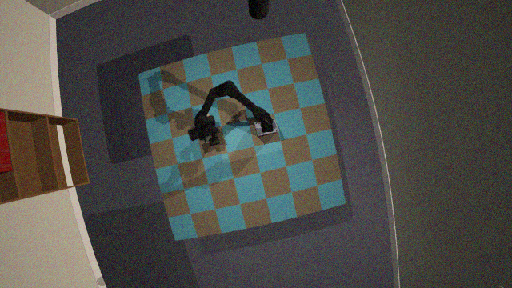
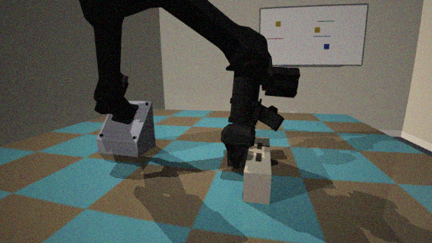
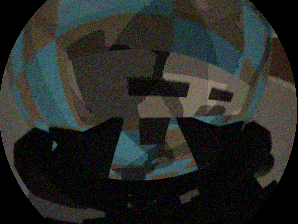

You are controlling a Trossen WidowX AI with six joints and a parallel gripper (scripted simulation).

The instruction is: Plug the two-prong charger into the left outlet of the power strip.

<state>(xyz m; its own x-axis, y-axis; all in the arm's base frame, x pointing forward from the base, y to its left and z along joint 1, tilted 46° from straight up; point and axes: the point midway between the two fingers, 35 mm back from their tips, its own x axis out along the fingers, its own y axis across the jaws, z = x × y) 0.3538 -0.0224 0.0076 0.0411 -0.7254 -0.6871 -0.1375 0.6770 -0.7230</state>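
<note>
The two-prong charger is 2 cm ahead of my gripper tip and 1 cm above it.
</note>
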